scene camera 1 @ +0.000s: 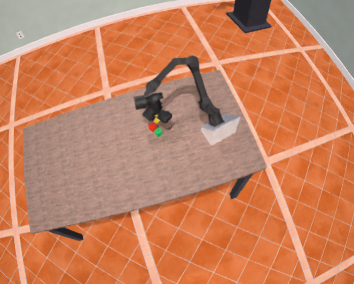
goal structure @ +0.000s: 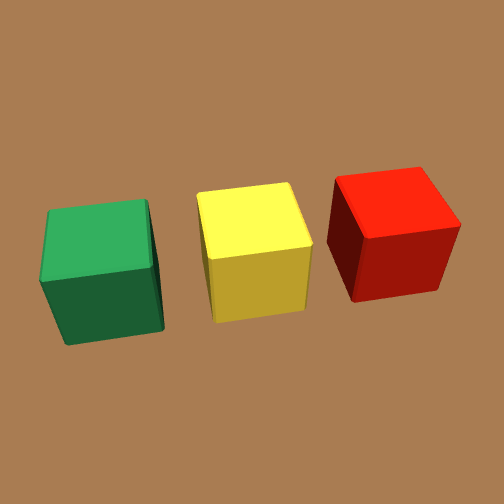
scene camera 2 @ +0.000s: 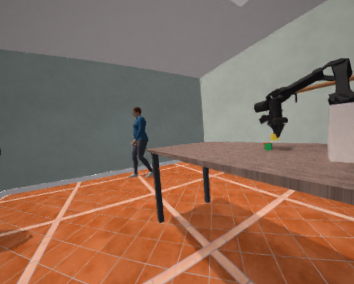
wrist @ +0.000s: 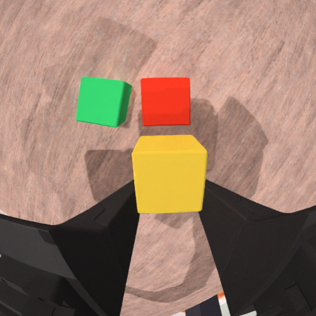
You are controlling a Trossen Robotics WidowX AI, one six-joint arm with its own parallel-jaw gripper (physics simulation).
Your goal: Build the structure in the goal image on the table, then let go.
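Places are measured from the arm's base along level axes (x up, y left, z back), in metres.
Where they show: gripper, fingertip midpoint: (scene camera 1: 157,117) (scene camera 2: 277,137); arm's base, origin of the base link: (scene camera 1: 217,123).
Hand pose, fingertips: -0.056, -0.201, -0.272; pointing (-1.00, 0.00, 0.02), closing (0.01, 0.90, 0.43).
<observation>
Each offset is from my fingertips to the top centre of the thing, as dx, dy, dz. Level surfaces: height alone.
My gripper (wrist: 167,185) (scene camera 2: 277,135) is shut on a yellow cube @(+0.020, +0.005, -0.010) (wrist: 170,181) (scene camera 1: 157,119) (scene camera 2: 274,137) and holds it above the table. A red cube @(-0.027, +0.020, -0.043) (wrist: 166,102) (scene camera 1: 152,127) lies on the table just beyond the yellow cube in the wrist view. A green cube @(-0.027, +0.063, -0.026) (wrist: 100,101) (scene camera 1: 158,132) (scene camera 2: 268,146) lies on the table to the left of the red cube in the wrist view, with a narrow gap between their tops. In scene camera 2 the yellow cube hangs above and slightly right of the green one.
The wooden table @(dx -0.060) (scene camera 1: 90,165) (scene camera 2: 235,159) carries the arm's light grey base (scene camera 1: 221,131) (scene camera 2: 341,132) near one end. The arm arches over the table from that base. A person (scene camera 2: 140,140) in a blue top stands on the floor beyond the table in scene camera 2.
</observation>
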